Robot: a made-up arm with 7 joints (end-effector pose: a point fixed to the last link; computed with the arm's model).
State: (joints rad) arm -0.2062 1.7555 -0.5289 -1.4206 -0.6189 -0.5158 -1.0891
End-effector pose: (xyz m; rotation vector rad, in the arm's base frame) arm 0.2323 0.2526 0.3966 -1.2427 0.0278 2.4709
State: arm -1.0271 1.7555 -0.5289 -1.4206 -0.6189 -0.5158 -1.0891
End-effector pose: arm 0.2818 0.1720 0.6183 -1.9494 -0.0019 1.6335
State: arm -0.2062 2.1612 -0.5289 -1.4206 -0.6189 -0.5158 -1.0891
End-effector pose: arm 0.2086 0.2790 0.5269 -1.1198 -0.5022 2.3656
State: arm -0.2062 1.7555 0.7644 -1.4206 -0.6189 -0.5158 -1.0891
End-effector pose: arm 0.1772 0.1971 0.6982 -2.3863 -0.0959 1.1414
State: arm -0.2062 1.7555 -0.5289 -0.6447 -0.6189 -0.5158 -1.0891
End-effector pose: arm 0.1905 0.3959 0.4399 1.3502 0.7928 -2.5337
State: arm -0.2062 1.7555 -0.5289 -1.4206 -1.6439 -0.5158 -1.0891
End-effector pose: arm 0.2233 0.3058 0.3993 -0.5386 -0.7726 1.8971
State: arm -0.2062 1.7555 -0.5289 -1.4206 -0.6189 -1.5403 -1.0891
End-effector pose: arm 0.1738 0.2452 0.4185 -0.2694 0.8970 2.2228
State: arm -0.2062 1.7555 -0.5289 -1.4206 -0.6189 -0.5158 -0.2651
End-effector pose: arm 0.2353 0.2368 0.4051 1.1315 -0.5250 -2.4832
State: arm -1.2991 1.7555 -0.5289 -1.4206 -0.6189 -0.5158 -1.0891
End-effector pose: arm 0.2545 0.1455 0.6908 -2.1126 -0.0112 1.3168
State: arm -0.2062 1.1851 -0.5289 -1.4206 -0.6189 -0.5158 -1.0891
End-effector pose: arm 0.2523 0.1336 0.2517 -1.3475 0.8216 2.4702
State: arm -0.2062 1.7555 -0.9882 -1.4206 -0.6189 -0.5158 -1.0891
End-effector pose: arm 0.1567 0.2720 0.3085 -0.6701 0.0745 2.7684
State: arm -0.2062 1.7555 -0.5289 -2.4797 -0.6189 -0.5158 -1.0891
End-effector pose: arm 0.1166 0.0805 0.4016 -0.7814 0.9065 1.7167
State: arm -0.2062 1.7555 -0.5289 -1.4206 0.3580 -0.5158 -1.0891
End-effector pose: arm 0.2498 0.2253 0.4368 1.5696 -0.9241 -2.1847
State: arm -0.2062 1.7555 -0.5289 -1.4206 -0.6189 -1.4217 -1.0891
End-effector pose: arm 0.1796 0.2438 0.4138 -0.3812 0.8101 2.2757
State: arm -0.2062 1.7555 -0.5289 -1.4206 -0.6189 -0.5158 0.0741
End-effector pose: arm 0.2390 0.2331 0.4108 0.9523 -0.6571 -2.1904
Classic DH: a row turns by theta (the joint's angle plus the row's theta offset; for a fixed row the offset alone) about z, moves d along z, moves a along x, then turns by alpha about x. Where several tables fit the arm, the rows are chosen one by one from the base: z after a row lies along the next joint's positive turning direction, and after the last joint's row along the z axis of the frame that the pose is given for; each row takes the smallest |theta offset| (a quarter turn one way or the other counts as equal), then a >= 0, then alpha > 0; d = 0 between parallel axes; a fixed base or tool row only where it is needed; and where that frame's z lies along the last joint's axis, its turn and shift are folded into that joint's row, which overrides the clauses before.
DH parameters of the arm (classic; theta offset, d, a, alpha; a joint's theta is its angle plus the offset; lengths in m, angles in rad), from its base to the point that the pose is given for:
base (fixed): 0 0.4906 -0.014 -1.2217
joint 1: -1.5708 -0.0418 0.005 -1.5708
joint 2: 1.2217 0.003 0.022 1.5708
joint 3: 1.5708 -0.294 0.051 -1.5708
joint 4: 0 0.005 0.008 1.5708
joint 5: 0 -0.174 -0.005 -1.5708
joint 6: 0 0.001 0.02 1.5708
joint 7: 0.4049 0 0.0228 0
tool (fixed): -0.4049 -0.052 0 0

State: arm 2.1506 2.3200 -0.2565 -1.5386 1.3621 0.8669 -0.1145
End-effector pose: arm -0.1462 0.3486 0.3519 0.3124 1.7871 -0.4576
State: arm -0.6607 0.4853 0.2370 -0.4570 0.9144 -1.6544 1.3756
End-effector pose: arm 0.3315 0.1586 0.2850 1.1386 2.4829 -0.7910
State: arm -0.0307 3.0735 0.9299 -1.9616 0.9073 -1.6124 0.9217
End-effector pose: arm 0.0436 -0.1812 0.7144 -1.3734 -0.4068 -2.6826
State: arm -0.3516 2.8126 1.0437 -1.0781 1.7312 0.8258 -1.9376
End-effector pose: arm -0.0131 -0.1171 0.9207 2.5990 -0.8650 -1.4484
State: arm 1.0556 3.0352 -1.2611 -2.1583 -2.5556 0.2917 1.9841
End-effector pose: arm 0.0485 0.2317 0.5261 -0.6170 0.9273 -2.2381
